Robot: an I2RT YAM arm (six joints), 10 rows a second.
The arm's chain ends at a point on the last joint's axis. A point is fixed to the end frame.
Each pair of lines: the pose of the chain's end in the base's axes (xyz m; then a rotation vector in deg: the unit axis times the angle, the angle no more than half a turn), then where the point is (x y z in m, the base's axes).
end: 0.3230, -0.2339, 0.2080, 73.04, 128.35, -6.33
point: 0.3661 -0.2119 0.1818
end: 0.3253, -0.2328, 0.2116, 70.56, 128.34, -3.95
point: 0.3683 -0.2091 0.1869
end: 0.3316, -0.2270, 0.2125, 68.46, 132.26, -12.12
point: 0.3715 -0.2047 0.1819
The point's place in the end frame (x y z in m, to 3 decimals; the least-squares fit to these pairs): 0.013 0.042 0.033
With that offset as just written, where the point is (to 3 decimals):
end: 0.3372, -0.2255, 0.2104, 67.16, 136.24, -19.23
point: 0.374 -0.205 0.175
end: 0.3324, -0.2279, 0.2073, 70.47, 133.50, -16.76
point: 0.371 -0.208 0.174
